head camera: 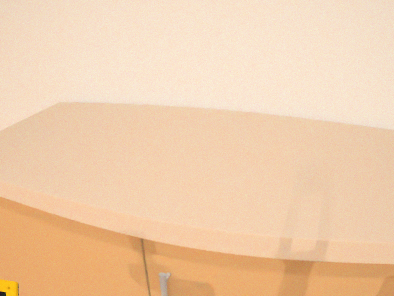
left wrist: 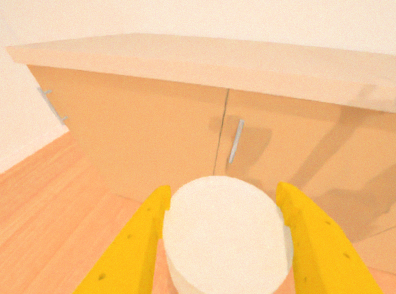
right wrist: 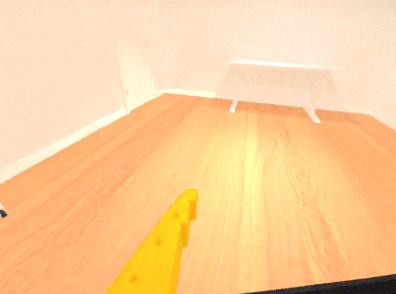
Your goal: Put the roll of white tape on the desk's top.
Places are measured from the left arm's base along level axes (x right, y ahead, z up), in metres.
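Where they show: left hand, tool point: [left wrist: 169, 195]; right hand, tool point: [right wrist: 196, 200].
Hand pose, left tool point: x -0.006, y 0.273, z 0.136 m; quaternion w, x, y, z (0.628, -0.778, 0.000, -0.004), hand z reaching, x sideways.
Each offset is from my left tool point to the centre of the thing. "spot": to the spot under its first point. Level surfaces: height alone.
The roll of white tape {dy -0.013, dx +0.023, dz -0.013 m} [left wrist: 227, 240] shows its round, pale face between the jaws in the left wrist view. My left gripper [left wrist: 224, 187] is shut on it, with a yellow jaw pressing on each side. The roll is held up in front of the wooden cabinet and does not show in the head view. My right gripper [right wrist: 191, 194] is fully open; one notched jaw shows, and the moving jaw is out of the picture. A white desk {dz -0.190 m} [right wrist: 285, 65] on splayed feet stands far off by the back wall in the right wrist view.
The cabinet [head camera: 175, 155] [left wrist: 145, 135] has a pale top, wooden doors and a grey handle {spot: dy +0.222, dx +0.137, dz -0.122 m} [head camera: 164, 284] [left wrist: 236, 141]. A yellow arm part {spot: dy -0.036, dx +0.020, dz +0.085 m} [head camera: 9, 287] shows at the head view's lower left. The right wrist view shows wood floor, a white door [right wrist: 136, 75] and a dark wheel [right wrist: 3, 213].
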